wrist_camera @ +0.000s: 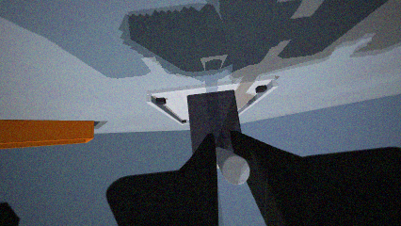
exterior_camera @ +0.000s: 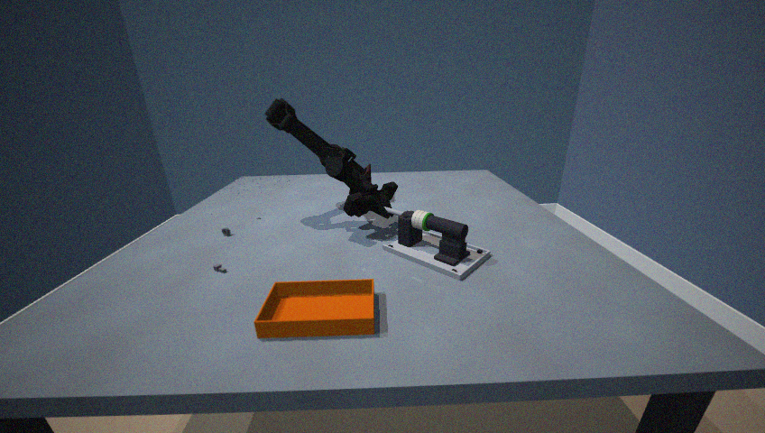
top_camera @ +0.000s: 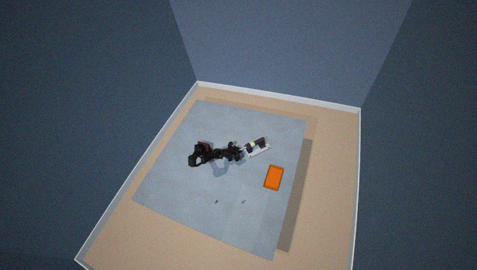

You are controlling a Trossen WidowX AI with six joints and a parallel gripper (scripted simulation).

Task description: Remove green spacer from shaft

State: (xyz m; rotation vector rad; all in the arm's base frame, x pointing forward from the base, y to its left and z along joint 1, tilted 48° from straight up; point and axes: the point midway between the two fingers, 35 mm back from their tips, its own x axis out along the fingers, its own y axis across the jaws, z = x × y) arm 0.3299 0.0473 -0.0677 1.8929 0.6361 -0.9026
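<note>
Right now the grey shaft is 30 mm ahead of my gripper tip, 30 mm to the left of it and 20 mm above it. Round my gripper tip: orange tray: 340 mm ahead, 140 mm to the right, 50 mm below; white spacer: 70 mm ahead, 80 mm to the left, 20 mm above; green spacer: 90 mm ahead, 90 mm to the left, 20 mm above.
</note>
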